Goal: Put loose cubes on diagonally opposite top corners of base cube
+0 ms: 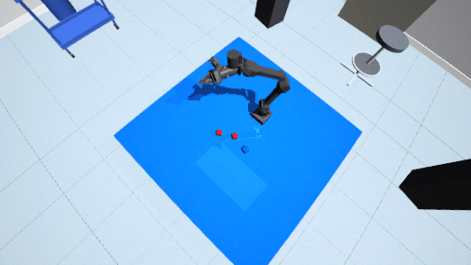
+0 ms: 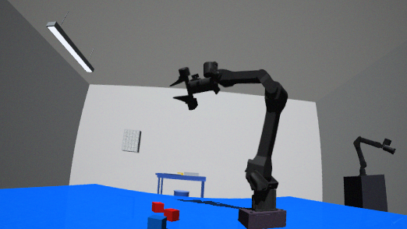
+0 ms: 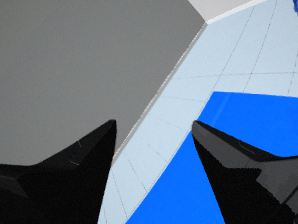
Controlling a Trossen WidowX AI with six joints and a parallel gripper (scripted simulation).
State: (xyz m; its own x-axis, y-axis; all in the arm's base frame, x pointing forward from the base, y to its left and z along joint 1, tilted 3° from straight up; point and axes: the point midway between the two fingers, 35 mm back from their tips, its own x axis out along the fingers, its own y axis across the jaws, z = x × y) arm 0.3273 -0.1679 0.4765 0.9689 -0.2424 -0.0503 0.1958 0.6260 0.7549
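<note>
My gripper tip is 100 mm past the blue base cube, 330 mm to the right of it and 490 mm above it.
</note>
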